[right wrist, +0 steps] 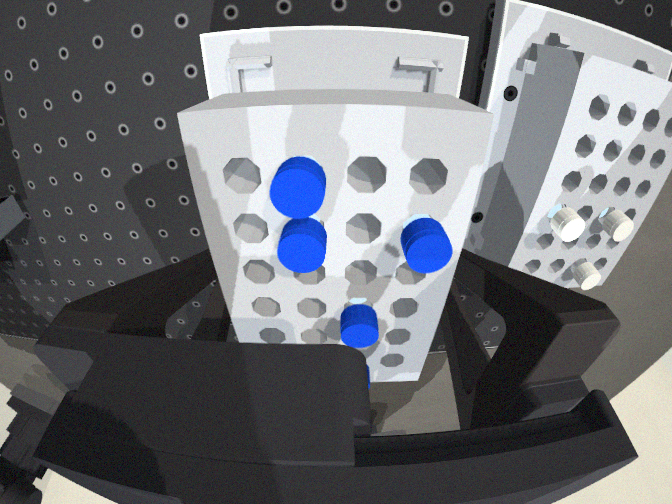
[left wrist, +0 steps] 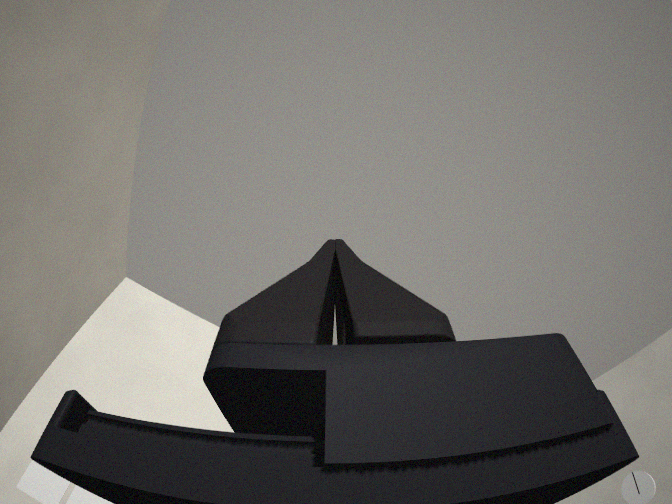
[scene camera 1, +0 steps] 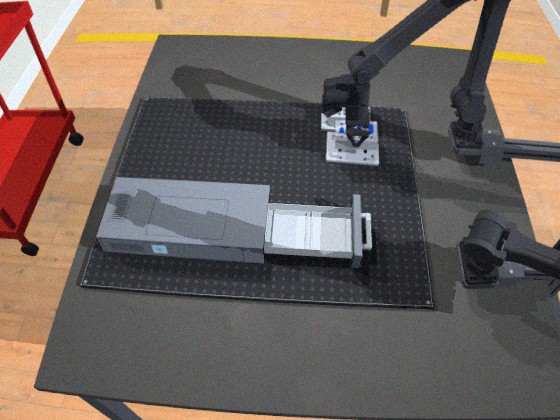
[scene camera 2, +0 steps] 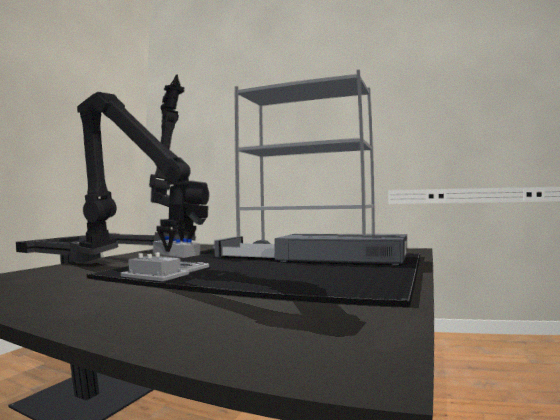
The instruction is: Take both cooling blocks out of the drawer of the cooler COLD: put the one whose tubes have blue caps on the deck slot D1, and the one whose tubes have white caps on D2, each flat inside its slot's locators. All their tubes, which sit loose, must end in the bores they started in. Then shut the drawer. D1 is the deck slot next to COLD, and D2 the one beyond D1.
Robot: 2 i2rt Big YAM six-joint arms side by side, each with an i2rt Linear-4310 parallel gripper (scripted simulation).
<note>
I see my left gripper [left wrist: 334, 251], my right gripper [right wrist: 335, 251], a cooler COLD [scene camera 1: 214, 221] and a slot D1 [right wrist: 301, 59].
The cooler COLD shows as well in scene camera 2 [scene camera 2: 341, 248]. The left wrist view misses the cooler COLD: it is out of frame.
</note>
